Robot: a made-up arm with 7 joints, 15 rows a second.
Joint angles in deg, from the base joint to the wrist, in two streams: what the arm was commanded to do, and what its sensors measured. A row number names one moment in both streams.
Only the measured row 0 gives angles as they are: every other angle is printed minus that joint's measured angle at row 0.
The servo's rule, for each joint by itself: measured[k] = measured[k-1] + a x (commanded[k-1-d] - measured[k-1]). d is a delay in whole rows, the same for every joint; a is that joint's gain. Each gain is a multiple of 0.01, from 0.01 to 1. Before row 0 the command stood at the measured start. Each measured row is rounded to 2 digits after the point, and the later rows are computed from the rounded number. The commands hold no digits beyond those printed.
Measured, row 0:
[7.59 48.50 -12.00 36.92 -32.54 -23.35 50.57]
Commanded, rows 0 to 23:
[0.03 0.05 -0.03 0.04 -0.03 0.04 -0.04]
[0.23 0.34 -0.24 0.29 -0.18 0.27 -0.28]
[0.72 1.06 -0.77 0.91 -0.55 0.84 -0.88]
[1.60 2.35 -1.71 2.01 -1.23 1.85 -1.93]
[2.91 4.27 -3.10 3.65 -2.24 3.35 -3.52]
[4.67 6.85 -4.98 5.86 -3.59 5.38 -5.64]
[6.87 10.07 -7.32 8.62 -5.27 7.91 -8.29]
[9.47 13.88 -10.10 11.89 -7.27 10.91 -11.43]
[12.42 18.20 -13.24 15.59 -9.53 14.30 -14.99]
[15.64 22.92 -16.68 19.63 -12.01 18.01 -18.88]
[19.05 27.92 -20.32 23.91 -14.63 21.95 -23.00]
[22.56 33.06 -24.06 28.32 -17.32 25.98 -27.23]
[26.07 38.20 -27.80 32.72 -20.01 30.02 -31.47]
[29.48 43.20 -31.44 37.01 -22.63 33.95 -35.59]
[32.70 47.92 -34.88 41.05 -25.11 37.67 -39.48]
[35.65 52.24 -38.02 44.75 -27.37 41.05 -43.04]
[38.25 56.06 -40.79 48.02 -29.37 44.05 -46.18]
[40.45 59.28 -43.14 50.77 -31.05 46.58 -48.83]
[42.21 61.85 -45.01 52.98 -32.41 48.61 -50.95]
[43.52 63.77 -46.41 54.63 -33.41 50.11 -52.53]
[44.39 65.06 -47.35 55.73 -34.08 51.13 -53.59]
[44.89 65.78 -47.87 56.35 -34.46 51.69 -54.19]
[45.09 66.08 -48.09 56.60 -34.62 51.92 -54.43]
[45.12 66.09 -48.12 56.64 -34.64 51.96 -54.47]
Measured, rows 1 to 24:
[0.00 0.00 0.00 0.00 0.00 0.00 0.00]
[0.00 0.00 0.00 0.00 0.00 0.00 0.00]
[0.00 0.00 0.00 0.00 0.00 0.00 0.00]
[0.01 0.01 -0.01 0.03 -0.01 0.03 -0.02]
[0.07 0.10 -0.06 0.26 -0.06 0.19 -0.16]
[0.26 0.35 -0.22 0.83 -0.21 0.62 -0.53]
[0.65 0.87 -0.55 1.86 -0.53 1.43 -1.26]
[1.31 1.75 -1.11 3.42 -1.06 2.70 -2.44]
[2.28 3.08 -1.96 5.54 -1.84 4.47 -4.10]
[3.61 4.90 -3.14 8.22 -2.90 6.74 -6.28]
[5.31 7.23 -4.67 11.41 -4.25 9.49 -8.96]
[7.37 10.08 -6.56 15.05 -5.89 12.66 -12.10]
[9.77 13.42 -8.79 19.03 -7.79 16.19 -15.63]
[12.46 17.19 -11.33 23.28 -9.91 19.99 -19.46]
[15.39 21.32 -14.13 27.66 -12.21 23.94 -23.50]
[18.49 25.71 -17.14 32.06 -14.63 27.95 -27.64]
[21.68 30.26 -20.29 36.37 -17.11 31.91 -31.77]
[24.88 34.85 -23.50 40.44 -19.59 35.71 -35.78]
[28.00 39.37 -26.69 44.19 -22.00 39.23 -39.56]
[30.97 43.71 -29.79 47.52 -24.28 42.41 -43.00]
[33.72 47.76 -32.73 50.35 -26.38 45.16 -46.03]
[36.18 51.42 -35.43 52.64 -28.25 47.44 -48.59]
[38.31 54.63 -37.85 54.37 -29.85 49.20 -50.64]
[40.07 57.34 -39.94 55.55 -31.16 50.47 -52.17]
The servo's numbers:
d 3
a 0.29 0.26 0.22 0.87 0.31 0.66 0.52

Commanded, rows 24 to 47:
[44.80 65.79 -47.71 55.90 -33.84 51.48 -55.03]
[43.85 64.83 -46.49 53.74 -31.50 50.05 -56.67]
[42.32 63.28 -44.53 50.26 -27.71 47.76 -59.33]
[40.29 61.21 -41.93 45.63 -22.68 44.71 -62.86]
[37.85 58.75 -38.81 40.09 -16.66 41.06 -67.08]
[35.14 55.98 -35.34 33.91 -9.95 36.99 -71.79]
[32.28 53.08 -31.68 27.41 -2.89 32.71 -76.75]
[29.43 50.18 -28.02 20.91 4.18 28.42 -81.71]
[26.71 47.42 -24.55 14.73 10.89 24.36 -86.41]
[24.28 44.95 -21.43 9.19 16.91 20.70 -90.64]
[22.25 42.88 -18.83 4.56 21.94 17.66 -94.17]
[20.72 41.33 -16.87 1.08 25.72 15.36 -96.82]
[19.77 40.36 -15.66 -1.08 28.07 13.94 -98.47]
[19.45 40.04 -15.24 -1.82 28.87 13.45 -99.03]
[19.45 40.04 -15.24 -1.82 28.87 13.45 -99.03]
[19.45 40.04 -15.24 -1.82 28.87 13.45 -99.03]
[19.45 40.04 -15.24 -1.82 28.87 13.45 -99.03]
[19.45 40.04 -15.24 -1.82 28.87 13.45 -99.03]
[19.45 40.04 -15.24 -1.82 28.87 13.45 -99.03]
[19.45 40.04 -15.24 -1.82 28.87 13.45 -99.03]
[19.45 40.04 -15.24 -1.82 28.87 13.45 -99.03]
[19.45 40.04 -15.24 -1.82 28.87 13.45 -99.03]
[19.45 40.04 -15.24 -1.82 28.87 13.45 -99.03]
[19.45 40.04 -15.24 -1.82 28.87 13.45 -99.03]
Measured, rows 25 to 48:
[41.47 59.53 -41.68 56.25 -32.18 51.28 -53.22]
[42.52 61.23 -43.09 56.55 -32.94 51.70 -53.85]
[43.27 62.49 -44.20 56.63 -33.47 51.87 -54.17]
[43.71 63.35 -44.97 55.99 -33.58 51.61 -54.62]
[43.75 63.73 -45.30 54.03 -32.94 50.58 -55.69]
[43.34 63.61 -45.13 50.75 -31.32 48.72 -57.58]
[42.46 62.99 -44.43 46.30 -28.64 46.07 -60.33]
[41.12 61.89 -43.19 40.90 -24.93 42.76 -63.84]
[39.39 60.35 -41.46 34.82 -20.29 38.95 -67.97]
[37.33 58.46 -39.31 28.37 -14.90 34.83 -72.54]
[35.04 56.31 -36.83 21.88 -8.99 30.60 -77.31]
[32.62 54.00 -34.13 15.66 -2.83 26.48 -82.04]
[30.20 51.65 -31.34 10.03 3.29 22.67 -86.51]
[27.89 49.37 -28.59 5.27 9.07 19.36 -90.49]
[25.81 47.28 -26.01 1.62 14.23 16.72 -93.78]
[24.06 45.48 -23.73 -0.73 18.52 14.89 -96.22]
[22.72 44.07 -21.86 -1.68 21.73 13.94 -97.68]
[21.77 43.02 -20.40 -1.80 23.94 13.62 -98.38]
[21.10 42.25 -19.26 -1.82 25.47 13.51 -98.72]
[20.62 41.68 -18.38 -1.82 26.52 13.47 -98.88]
[20.28 41.25 -17.69 -1.82 27.25 13.46 -98.96]
[20.04 40.94 -17.15 -1.82 27.75 13.45 -99.00]
[19.87 40.71 -16.73 -1.82 28.10 13.45 -99.02]
[19.75 40.54 -16.40 -1.82 28.34 13.45 -99.03]

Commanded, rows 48 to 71:
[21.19 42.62 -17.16 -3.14 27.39 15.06 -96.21]
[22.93 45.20 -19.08 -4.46 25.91 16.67 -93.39]
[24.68 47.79 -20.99 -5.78 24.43 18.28 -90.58]
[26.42 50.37 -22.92 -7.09 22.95 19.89 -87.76]
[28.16 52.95 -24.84 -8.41 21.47 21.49 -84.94]
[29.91 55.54 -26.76 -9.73 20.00 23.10 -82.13]
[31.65 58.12 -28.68 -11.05 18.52 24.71 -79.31]
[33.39 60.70 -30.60 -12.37 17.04 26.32 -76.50]
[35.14 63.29 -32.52 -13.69 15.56 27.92 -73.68]
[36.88 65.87 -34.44 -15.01 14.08 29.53 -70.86]
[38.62 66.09 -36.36 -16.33 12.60 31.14 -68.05]
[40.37 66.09 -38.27 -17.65 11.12 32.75 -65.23]
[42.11 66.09 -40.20 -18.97 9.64 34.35 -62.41]
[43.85 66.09 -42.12 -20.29 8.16 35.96 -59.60]
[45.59 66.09 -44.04 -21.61 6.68 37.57 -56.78]
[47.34 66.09 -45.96 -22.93 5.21 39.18 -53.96]
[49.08 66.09 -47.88 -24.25 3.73 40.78 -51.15]
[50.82 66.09 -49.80 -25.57 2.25 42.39 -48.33]
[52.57 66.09 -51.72 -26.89 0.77 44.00 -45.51]
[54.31 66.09 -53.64 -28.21 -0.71 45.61 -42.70]
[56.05 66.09 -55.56 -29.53 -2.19 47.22 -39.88]
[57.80 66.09 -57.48 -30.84 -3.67 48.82 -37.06]
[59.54 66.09 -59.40 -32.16 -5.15 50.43 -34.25]
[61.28 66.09 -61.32 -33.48 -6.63 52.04 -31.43]
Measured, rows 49 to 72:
[19.66 40.41 -16.14 -1.82 28.50 13.45 -99.03]
[19.60 40.31 -15.94 -1.82 28.61 13.45 -99.03]
[19.56 40.24 -15.79 -1.82 28.69 13.45 -99.03]
[20.03 40.86 -16.09 -2.97 28.29 14.51 -97.56]
[20.87 41.99 -16.75 -4.27 27.55 15.94 -95.39]
[21.97 43.50 -17.68 -5.58 26.58 17.48 -92.89]
[23.26 45.29 -18.83 -6.89 25.45 19.07 -90.22]
[24.68 47.28 -20.15 -8.21 24.22 20.67 -87.47]
[26.20 49.43 -21.60 -9.53 22.91 22.27 -84.69]
[27.78 51.69 -23.16 -10.85 21.55 23.88 -81.89]
[29.41 54.03 -24.80 -12.17 20.15 25.49 -79.09]
[31.07 56.44 -26.50 -13.49 18.73 27.09 -76.28]
[32.75 58.89 -28.25 -14.81 17.29 28.70 -73.46]
[34.45 60.76 -30.03 -16.13 15.84 30.31 -70.65]
[36.17 62.15 -31.84 -17.45 14.38 31.92 -67.83]
[37.89 63.17 -33.68 -18.77 12.91 33.52 -65.01]
[39.62 63.93 -35.54 -20.09 11.44 35.13 -62.20]
[41.35 64.49 -37.41 -21.41 9.96 36.74 -59.38]
[43.09 64.91 -39.29 -22.73 8.49 38.35 -56.56]
[44.83 65.22 -41.18 -24.05 7.01 39.95 -53.75]
[46.57 65.45 -43.08 -25.37 5.53 41.56 -50.93]
[48.31 65.62 -44.98 -26.69 4.05 43.17 -48.11]
[50.05 65.74 -46.89 -28.01 2.57 44.78 -45.30]
[51.79 65.83 -48.80 -29.33 1.09 46.39 -42.48]

